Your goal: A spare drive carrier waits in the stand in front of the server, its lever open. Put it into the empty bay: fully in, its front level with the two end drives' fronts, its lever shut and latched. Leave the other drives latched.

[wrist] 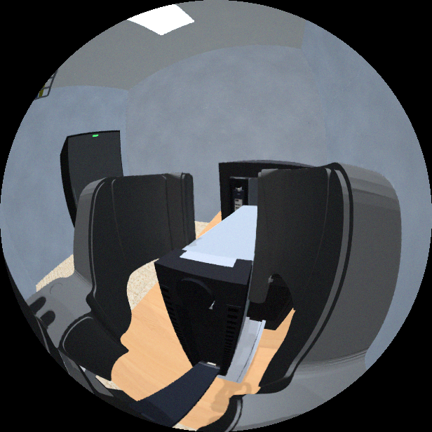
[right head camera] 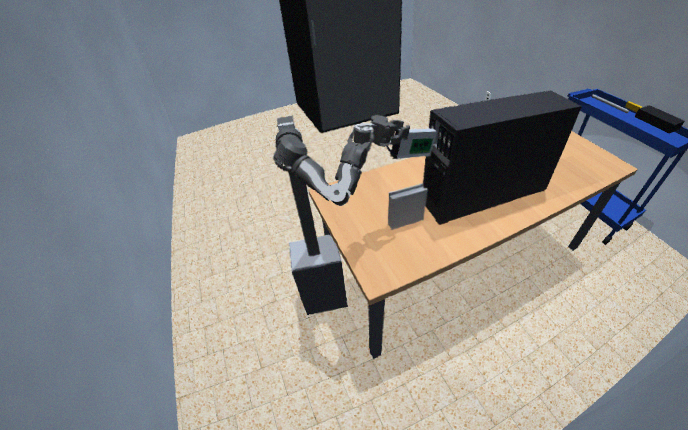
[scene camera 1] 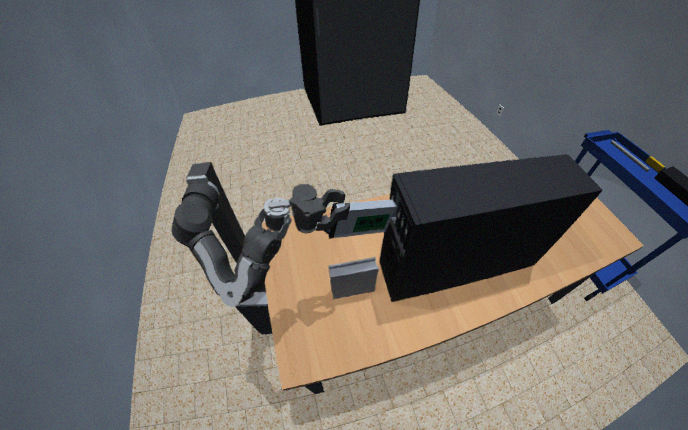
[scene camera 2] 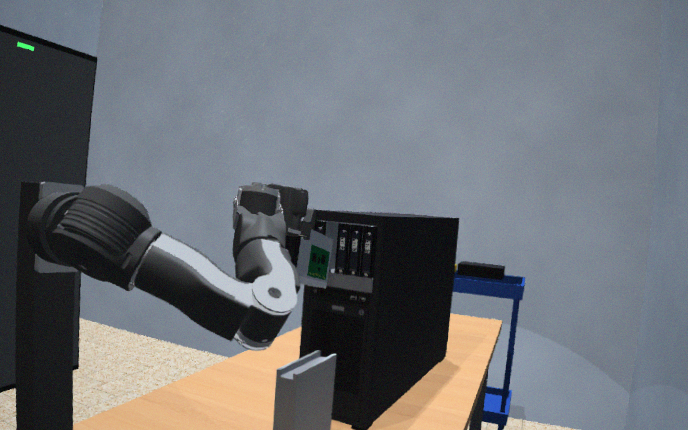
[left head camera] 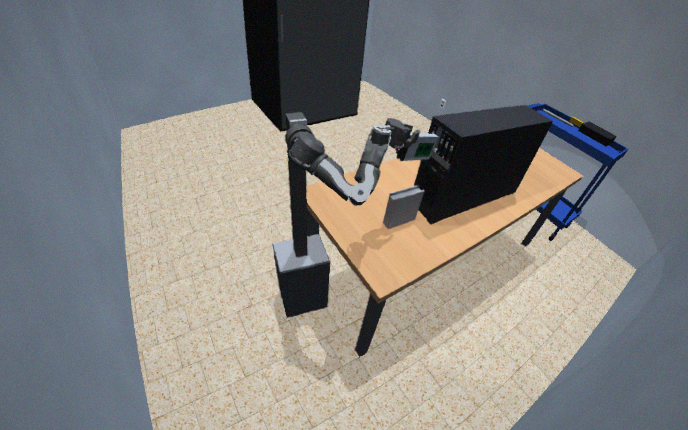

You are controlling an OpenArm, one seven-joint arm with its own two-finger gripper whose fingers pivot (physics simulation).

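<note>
My gripper is shut on the spare drive carrier and holds it upright above the table. The carrier's far end is at the front of the black server, at the drive bays; whether it has entered the empty bay is hidden. In the wrist view, the carrier's dark lever stands open at the bottom of its black front. Several drives sit upright in the bays right of the carrier.
The grey stand is below the carrier on the wooden table. A blue cart stands behind the server. A tall black cabinet stands at the back.
</note>
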